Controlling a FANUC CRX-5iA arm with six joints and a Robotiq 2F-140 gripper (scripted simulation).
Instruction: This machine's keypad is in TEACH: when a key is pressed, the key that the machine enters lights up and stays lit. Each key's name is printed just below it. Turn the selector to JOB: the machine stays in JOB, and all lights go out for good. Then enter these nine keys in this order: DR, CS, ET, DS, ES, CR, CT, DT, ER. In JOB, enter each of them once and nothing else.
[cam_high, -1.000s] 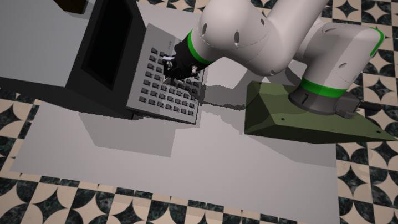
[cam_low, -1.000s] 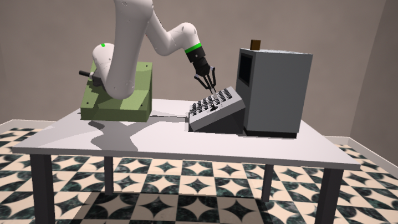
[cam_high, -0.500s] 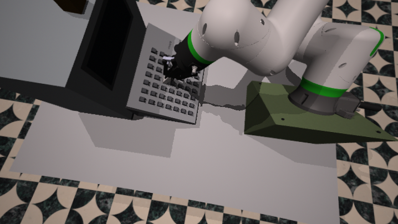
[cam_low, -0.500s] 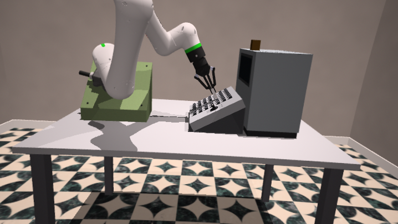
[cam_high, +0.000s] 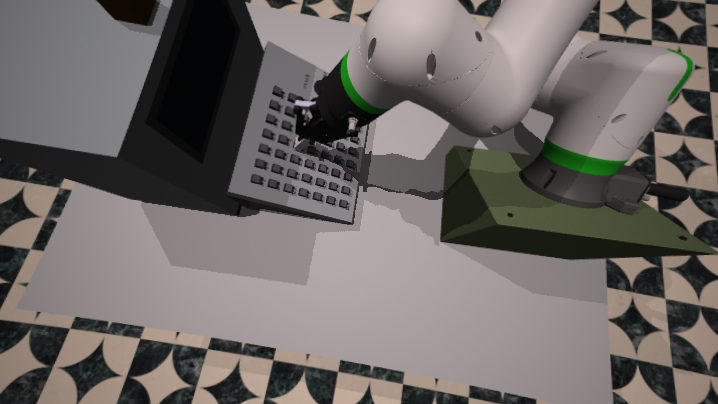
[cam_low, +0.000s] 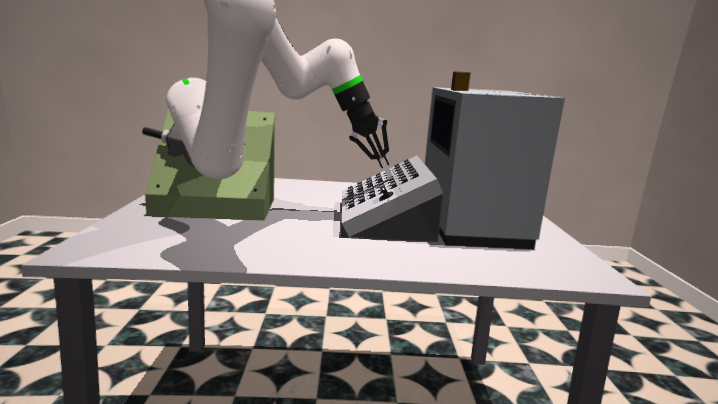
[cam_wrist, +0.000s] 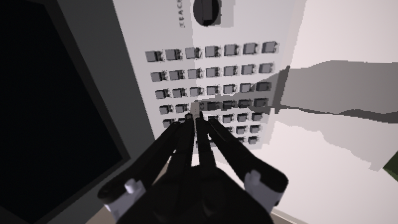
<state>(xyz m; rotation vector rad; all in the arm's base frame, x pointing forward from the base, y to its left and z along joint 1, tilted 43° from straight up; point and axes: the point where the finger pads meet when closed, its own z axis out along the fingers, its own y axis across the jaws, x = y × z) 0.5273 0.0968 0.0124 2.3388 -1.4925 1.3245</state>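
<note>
Right now my hand is 4 cm past the key, 1 cm to the left of it and 6 cm above it. Also, from my hand: black selector knob 1 cm ahead, 17 cm to the right, 4 cm below; then grey keypad 2 cm ahead, 5 cm to the right, 9 cm below.
</note>
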